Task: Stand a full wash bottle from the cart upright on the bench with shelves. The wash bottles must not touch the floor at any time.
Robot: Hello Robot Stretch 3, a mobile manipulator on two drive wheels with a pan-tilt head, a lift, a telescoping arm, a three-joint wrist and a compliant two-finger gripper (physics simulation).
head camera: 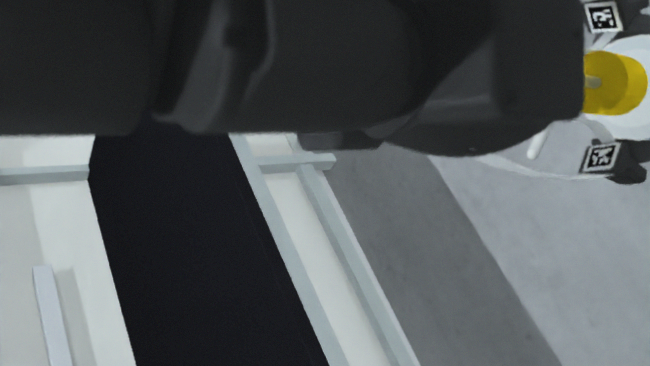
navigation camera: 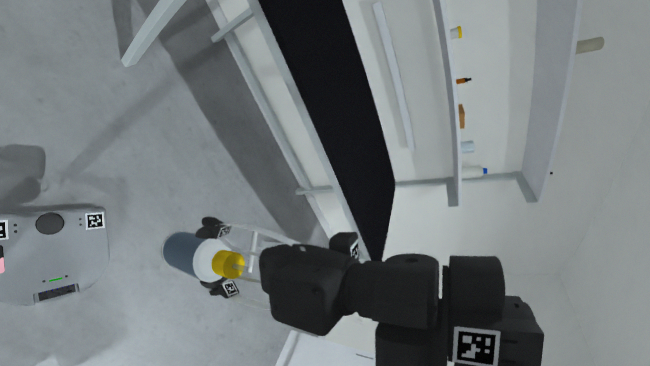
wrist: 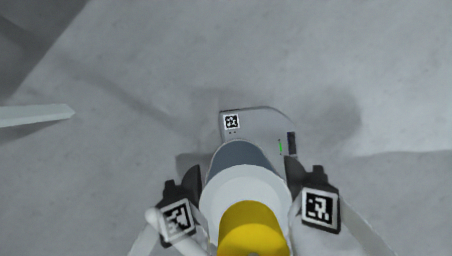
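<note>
My gripper [head camera: 611, 87] [navigation camera: 209, 256] [wrist: 242, 178] is shut on a wash bottle with a blue lower body, white shoulder, yellow cap and white spout. The wash bottle [head camera: 635, 82] [navigation camera: 181, 252] [wrist: 245, 192] is held roughly upright, cap up, above the floor and beside the bench's front side. The bench with shelves has a black top [head camera: 190, 240] [navigation camera: 330, 90]; in the navigation view its far end is partly hidden by my wrist. The bottle stands apart from the bench top. My dark arm covers the upper part of the head view. The cart does not show recognisably.
A lower shelf [navigation camera: 451, 100] bears a white bottle with a blue cap [navigation camera: 472, 171], a light blue container [navigation camera: 467, 146] and an orange box [navigation camera: 461, 116]. An upper shelf [navigation camera: 550, 90] is above. A bench leg [navigation camera: 150, 35] [wrist: 35, 114] stands near my base [navigation camera: 65, 255] [wrist: 257, 122].
</note>
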